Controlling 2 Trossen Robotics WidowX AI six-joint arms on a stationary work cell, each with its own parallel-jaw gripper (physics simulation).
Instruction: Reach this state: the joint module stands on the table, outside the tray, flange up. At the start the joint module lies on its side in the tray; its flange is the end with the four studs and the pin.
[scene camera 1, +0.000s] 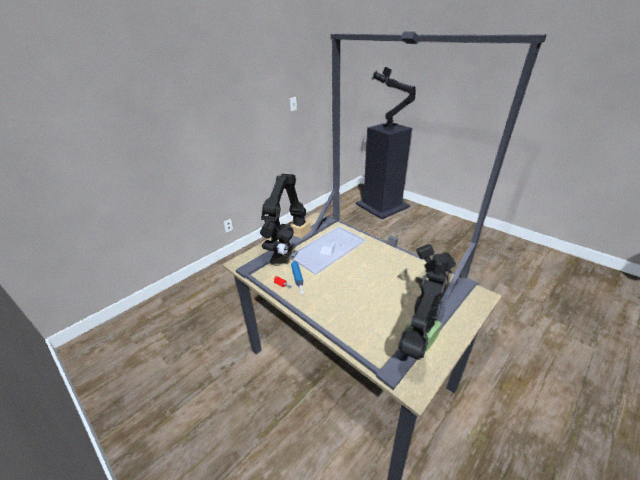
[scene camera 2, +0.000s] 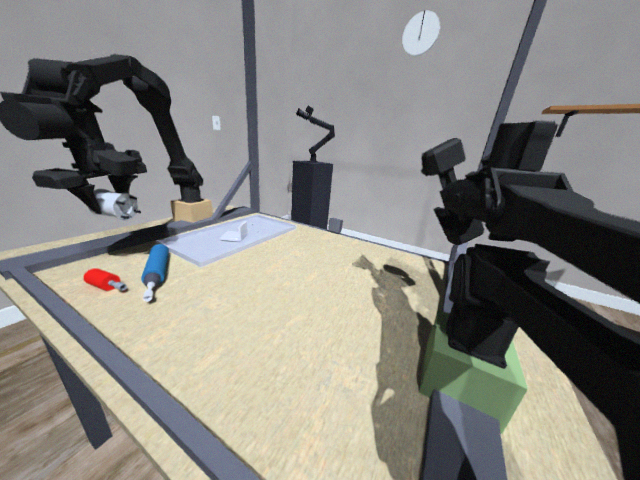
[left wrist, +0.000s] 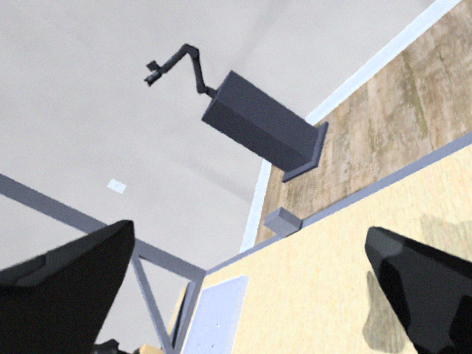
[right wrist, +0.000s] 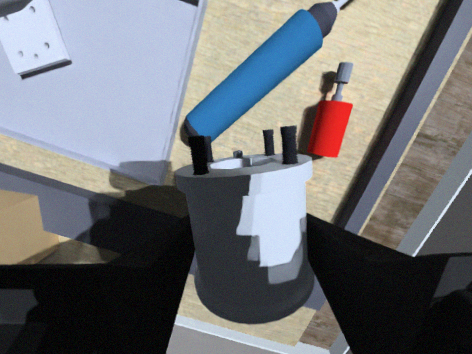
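Seen in the pictures: left gripper, between the fingertips: (scene camera 2: 429, 190) (left wrist: 252, 234); right gripper, between the fingertips: (scene camera 1: 279, 249) (scene camera 2: 112, 209) (right wrist: 247, 219); left arm's base, origin of its link: (scene camera 2: 474, 341); right arm's base, origin of its link: (scene camera 1: 299, 222) (scene camera 2: 191, 200).
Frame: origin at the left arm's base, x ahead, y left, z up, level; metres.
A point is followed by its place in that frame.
The joint module (scene camera 1: 282, 249) {x 0.728, y 0.104, z 0.090 m} (scene camera 2: 109, 202) {x 0.736, y 0.105, z 0.087 m} (right wrist: 250, 240) {x 0.755, y 0.087, z 0.103 m} is a grey-white cylinder with dark studs on its flange. It is in the air above the table's left end, outside the pale tray (scene camera 1: 316, 267) {x 0.645, y -0.048, z -0.080 m} (scene camera 2: 200, 259) {x 0.643, y -0.026, z -0.080 m} (right wrist: 125, 115) {x 0.751, y -0.075, z -0.080 m}. In scene camera 2 it lies roughly sideways, with the flange end facing right. My right gripper (scene camera 2: 116, 203) {x 0.769, y 0.090, z 0.062 m} (right wrist: 247, 219) {x 0.769, y 0.090, z 0.062 m} is shut on its body, one finger on each side; the studs point away from the right wrist camera. My left gripper (left wrist: 252, 234) {x 0.119, y -0.223, z 0.171 m} is open and empty, high over the right end of the table.
A blue cylinder (scene camera 1: 296, 272) {x 0.667, y 0.079, z -0.043 m} (scene camera 2: 156, 264) {x 0.636, y 0.087, z -0.044 m} (right wrist: 255, 75) {x 0.673, y 0.070, z -0.043 m} and a smaller red one (scene camera 1: 279, 281) {x 0.693, y 0.176, z -0.054 m} (scene camera 2: 100, 279) {x 0.678, y 0.175, z -0.055 m} (right wrist: 331, 128) {x 0.700, y 0.162, z -0.050 m}, each with a rod end, lie on the table near the tray. A white bracket (scene camera 1: 327, 249) {x 0.696, y -0.198, z -0.068 m} (scene camera 2: 236, 233) {x 0.695, y -0.207, z -0.068 m} (right wrist: 34, 42) {x 0.698, y -0.181, z -0.068 m} stands on the tray.
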